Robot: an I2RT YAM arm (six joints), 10 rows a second.
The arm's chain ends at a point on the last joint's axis. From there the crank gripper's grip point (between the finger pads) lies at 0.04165 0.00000 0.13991 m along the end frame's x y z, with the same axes.
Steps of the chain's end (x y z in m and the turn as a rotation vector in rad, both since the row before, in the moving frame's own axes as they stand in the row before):
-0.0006 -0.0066 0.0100 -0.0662 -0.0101 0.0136
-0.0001 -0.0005 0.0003 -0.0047 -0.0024 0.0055
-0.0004 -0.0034 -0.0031 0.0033 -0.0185 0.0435
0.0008 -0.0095 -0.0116 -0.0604 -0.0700 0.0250
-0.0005 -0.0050 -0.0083 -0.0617 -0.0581 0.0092
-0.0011 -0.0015 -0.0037 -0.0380 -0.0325 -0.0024
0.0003 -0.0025 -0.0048 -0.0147 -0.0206 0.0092
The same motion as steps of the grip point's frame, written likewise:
-0.0021 0.0032 0.0101 -0.0662 -0.0101 0.0136
-0.0004 0.0004 0.0004 -0.0047 -0.0024 0.0055
-0.0030 -0.0021 -0.0024 0.0033 -0.0185 0.0435
-0.0092 -0.0001 -0.0093 -0.0604 -0.0700 0.0250
-0.0087 0.0040 -0.0064 -0.0617 -0.0581 0.0092
-0.0057 0.0037 -0.0025 -0.0380 -0.0325 -0.0024
-0.0026 -0.0001 -0.0040 -0.0147 -0.0206 0.0092

